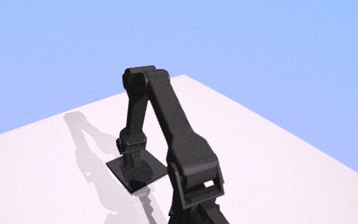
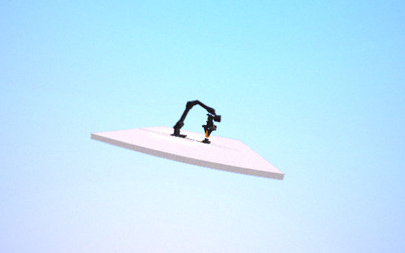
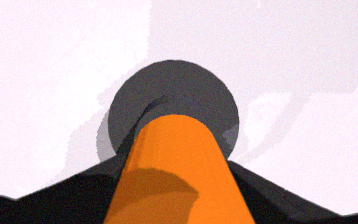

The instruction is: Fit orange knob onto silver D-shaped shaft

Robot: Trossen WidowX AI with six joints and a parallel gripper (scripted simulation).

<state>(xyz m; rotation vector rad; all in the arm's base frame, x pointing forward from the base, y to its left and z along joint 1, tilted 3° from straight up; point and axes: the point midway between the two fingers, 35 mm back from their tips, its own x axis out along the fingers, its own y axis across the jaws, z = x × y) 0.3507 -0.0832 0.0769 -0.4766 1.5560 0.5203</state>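
Now: the orange knob 3 cm above my gripper tip. The rest, counted from my gripper tip: dark pedestal (4 cm below).
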